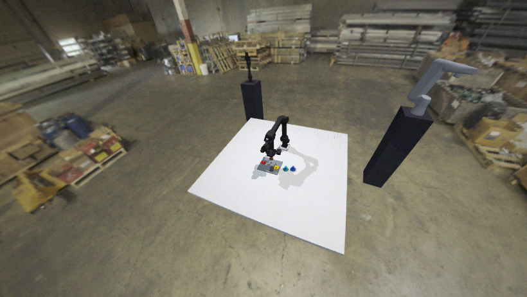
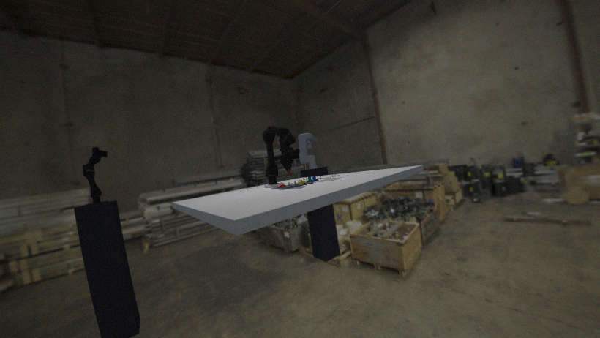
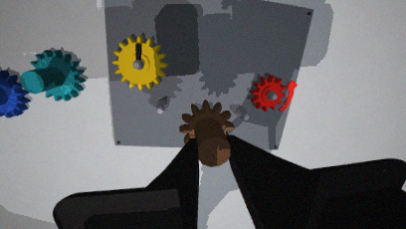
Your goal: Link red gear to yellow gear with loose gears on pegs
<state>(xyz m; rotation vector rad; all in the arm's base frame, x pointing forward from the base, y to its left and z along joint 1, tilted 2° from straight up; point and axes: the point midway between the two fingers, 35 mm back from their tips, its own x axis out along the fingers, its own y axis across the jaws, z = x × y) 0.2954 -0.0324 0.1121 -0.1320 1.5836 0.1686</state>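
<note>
Now: the red gear 90 mm below my gripper tip, 80 mm to the right of it and 20 mm ahead of it. The rest, counted from my gripper tip: brown gear (10 mm below); teal gear (150 mm to the left, 90 mm below, 10 mm ahead); yellow gear (80 mm below, 70 mm to the left, 30 mm ahead).
</note>
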